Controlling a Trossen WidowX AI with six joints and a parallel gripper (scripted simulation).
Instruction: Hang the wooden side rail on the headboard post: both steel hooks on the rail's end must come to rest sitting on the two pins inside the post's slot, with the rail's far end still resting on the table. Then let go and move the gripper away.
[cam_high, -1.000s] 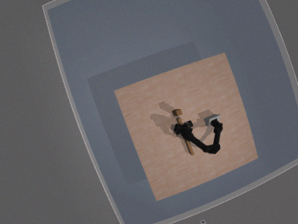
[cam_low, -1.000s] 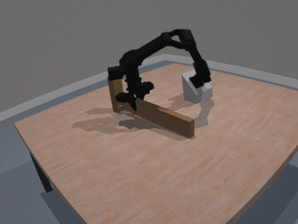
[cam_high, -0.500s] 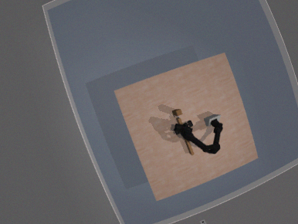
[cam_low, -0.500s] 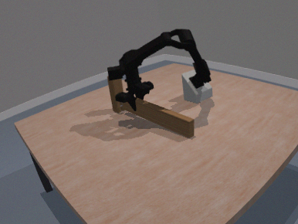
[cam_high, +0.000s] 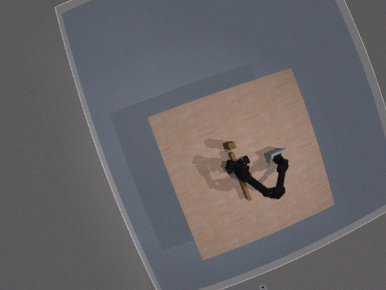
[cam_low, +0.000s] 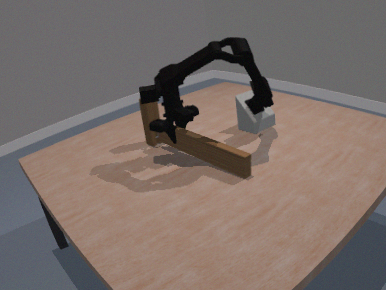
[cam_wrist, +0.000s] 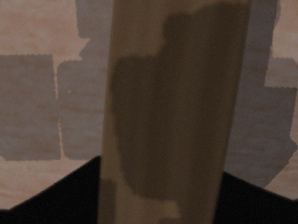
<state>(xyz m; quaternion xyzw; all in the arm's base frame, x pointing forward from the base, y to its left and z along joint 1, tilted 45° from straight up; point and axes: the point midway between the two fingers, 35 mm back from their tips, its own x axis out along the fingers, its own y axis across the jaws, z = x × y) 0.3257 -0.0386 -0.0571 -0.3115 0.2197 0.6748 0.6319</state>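
Now: the wooden headboard post 150 mm to the right of my gripper tip and 40 mm above it.
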